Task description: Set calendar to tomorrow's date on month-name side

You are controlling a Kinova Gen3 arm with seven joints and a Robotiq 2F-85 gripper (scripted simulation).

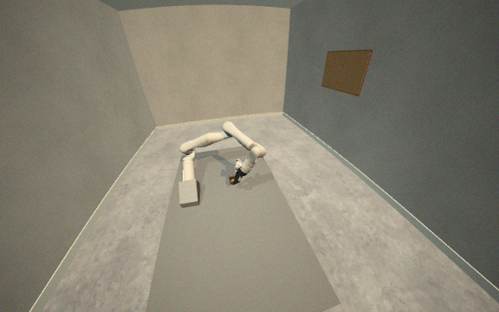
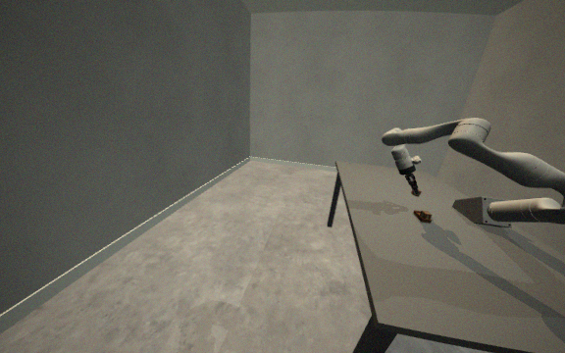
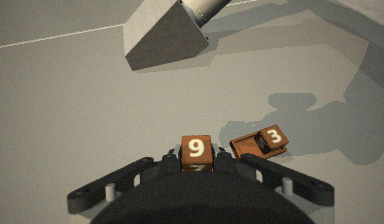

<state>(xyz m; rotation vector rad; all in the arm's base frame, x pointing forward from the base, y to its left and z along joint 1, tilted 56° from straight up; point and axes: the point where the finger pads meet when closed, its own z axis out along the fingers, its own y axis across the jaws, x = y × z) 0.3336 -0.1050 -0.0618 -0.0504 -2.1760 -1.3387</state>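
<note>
Right now my hand is 10 mm past the digit cube and 10 mm above it. Round my hand: orange tray (10 mm behind, 110 mm to the left, 90 mm below).
</note>
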